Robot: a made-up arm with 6 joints. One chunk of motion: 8 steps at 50 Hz.
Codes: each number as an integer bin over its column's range. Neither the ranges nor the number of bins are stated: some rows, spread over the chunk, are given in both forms.
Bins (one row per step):
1: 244 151 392 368 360 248
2: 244 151 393 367 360 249
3: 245 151 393 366 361 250
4: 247 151 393 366 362 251
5: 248 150 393 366 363 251
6: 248 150 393 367 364 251
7: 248 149 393 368 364 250
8: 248 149 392 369 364 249
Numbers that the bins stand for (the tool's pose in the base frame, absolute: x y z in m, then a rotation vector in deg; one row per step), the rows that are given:
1: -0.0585 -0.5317 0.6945 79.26 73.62 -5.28
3: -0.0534 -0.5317 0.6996 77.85 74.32 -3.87
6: -0.0382 -0.5368 0.6996 78.55 76.44 -3.17
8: -0.0382 -0.5419 0.6945 79.96 76.44 -4.58
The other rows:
2: -0.0585 -0.5317 0.6996 78.55 73.62 -4.58
4: -0.0432 -0.5317 0.6996 77.85 75.03 -3.17
5: -0.0382 -0.5368 0.6996 77.85 75.73 -3.17
7: -0.0382 -0.5419 0.6996 79.26 76.44 -3.87

